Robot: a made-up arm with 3 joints. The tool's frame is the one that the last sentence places. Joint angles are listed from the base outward.
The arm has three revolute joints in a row. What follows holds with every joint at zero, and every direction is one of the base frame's.
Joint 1 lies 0.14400 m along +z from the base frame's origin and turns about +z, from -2.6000 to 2.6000 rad.
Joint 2 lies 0.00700 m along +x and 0.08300 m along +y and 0.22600 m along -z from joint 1 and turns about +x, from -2.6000 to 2.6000 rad.
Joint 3 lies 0.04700 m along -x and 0.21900 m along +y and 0.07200 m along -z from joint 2 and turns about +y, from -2.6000 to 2.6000 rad.
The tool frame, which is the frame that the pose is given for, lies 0.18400 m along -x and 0.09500 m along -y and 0.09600 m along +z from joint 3; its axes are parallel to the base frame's.
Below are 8 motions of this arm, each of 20 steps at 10 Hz.
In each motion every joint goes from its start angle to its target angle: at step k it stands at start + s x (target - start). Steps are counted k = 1, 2, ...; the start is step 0. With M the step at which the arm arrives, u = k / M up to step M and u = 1 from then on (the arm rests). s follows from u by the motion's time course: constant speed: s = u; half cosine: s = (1 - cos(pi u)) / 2; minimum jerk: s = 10 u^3 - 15 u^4 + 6 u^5.
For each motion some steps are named. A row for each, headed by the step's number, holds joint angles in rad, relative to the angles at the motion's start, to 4 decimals.
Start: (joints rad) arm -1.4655 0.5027 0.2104
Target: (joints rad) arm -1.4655 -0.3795 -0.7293
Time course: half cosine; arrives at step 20
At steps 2, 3, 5, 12, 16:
2: 0.0000 -0.0216 -0.0230
3: 0.0000 -0.0481 -0.0512
5: 0.0000 -0.1292 -0.1376
12: 0.0000 -0.5774 -0.6150
16: 0.0000 -0.7980 -0.8500

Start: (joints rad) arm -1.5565 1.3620 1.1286
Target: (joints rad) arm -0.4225 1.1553 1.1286
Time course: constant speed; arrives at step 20
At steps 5, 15, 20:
5: 0.2835 -0.0517 0.0000
15: 0.8505 -0.1550 0.0000
20: 1.1340 -0.2067 0.0000

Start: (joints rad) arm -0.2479 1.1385 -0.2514
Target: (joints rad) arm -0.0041 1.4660 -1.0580
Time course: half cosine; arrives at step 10
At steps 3, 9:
3: 0.0502 0.0675 -0.1662
9: 0.2378 0.3195 -0.7869

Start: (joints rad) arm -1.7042 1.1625 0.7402
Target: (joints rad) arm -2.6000 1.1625 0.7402
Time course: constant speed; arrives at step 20
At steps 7, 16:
7: -0.3135 0.0000 0.0000
16: -0.7166 0.0000 0.0000

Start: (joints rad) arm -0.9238 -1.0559 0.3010
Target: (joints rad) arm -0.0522 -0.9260 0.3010
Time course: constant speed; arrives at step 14
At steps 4, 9, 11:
4: 0.2490 0.0371 0.0000
9: 0.5603 0.0835 0.0000
11: 0.6848 0.1021 0.0000

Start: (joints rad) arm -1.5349 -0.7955 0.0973
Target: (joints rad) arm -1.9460 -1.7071 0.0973
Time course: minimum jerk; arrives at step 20
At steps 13, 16, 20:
13: -0.3144 -0.6972 0.0000
16: -0.3873 -0.8588 0.0000
20: -0.4111 -0.9116 0.0000

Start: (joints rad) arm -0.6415 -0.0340 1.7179
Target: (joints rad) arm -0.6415 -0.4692 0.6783
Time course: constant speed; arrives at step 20
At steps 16, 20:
16: 0.0000 -0.3482 -0.8317
20: 0.0000 -0.4352 -1.0396

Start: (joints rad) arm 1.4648 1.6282 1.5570
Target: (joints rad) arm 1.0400 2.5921 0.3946
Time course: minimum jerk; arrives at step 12
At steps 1, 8, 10, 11, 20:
1: -0.0022 0.0049 -0.0059
8: -0.3356 0.7616 -0.9184
10: -0.4097 0.9297 -1.1211
11: -0.4226 0.9590 -1.1565
20: -0.4248 0.9639 -1.1624

